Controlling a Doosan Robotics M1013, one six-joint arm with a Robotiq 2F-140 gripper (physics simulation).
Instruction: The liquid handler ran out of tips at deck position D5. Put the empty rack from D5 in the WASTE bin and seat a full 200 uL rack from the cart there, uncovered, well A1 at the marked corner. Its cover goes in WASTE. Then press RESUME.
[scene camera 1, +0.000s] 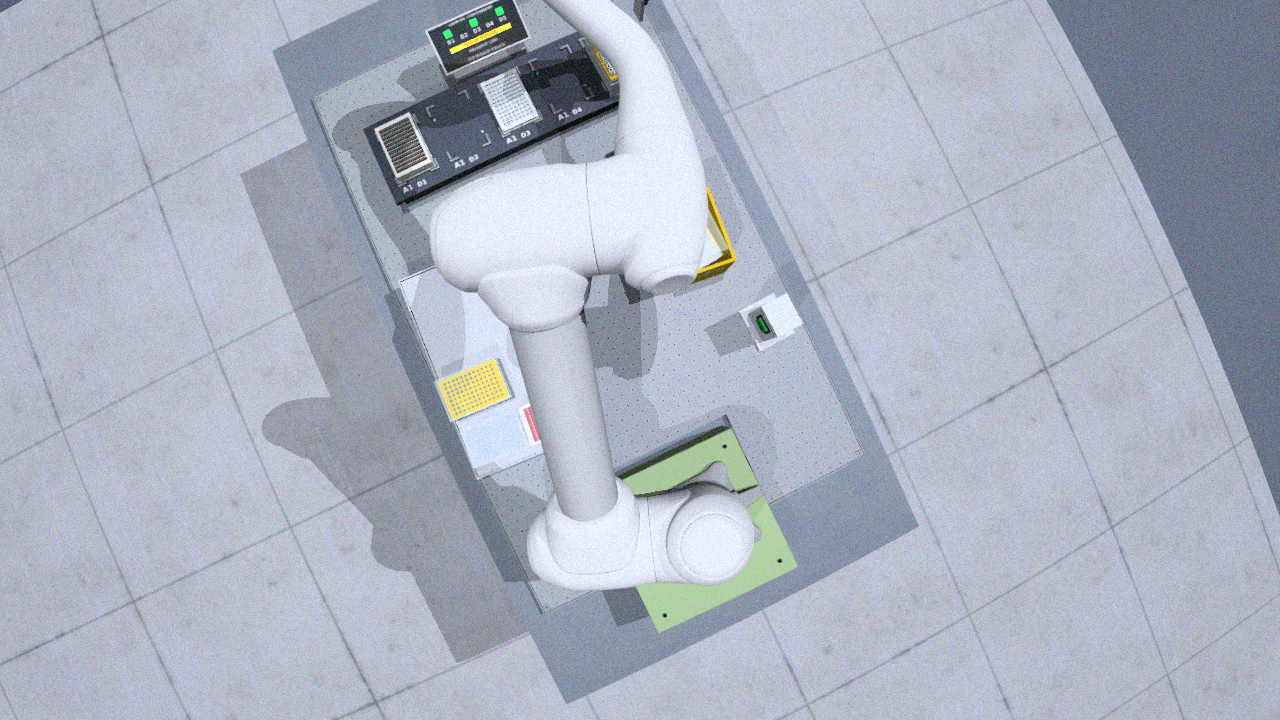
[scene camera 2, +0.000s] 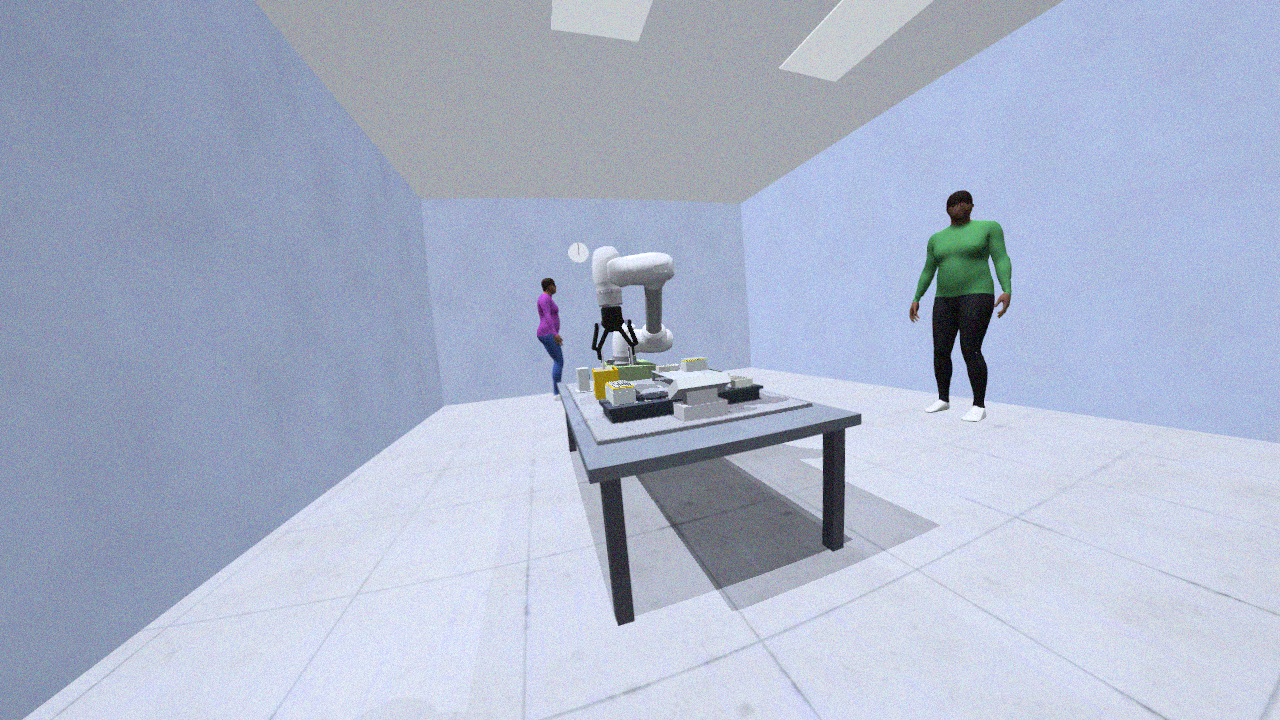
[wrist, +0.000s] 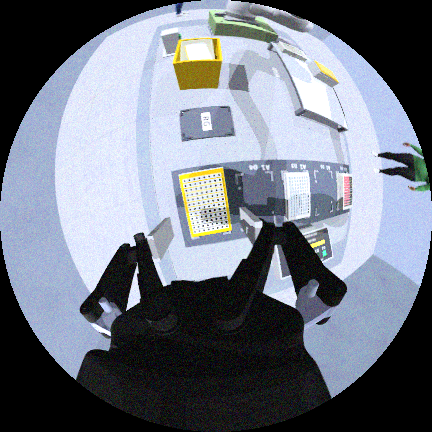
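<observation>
Gripper open, holding nothing; my gripper is visible in the wrist view too. A cart surface, a yellow waste bin and a white box with green button are also visible.
</observation>
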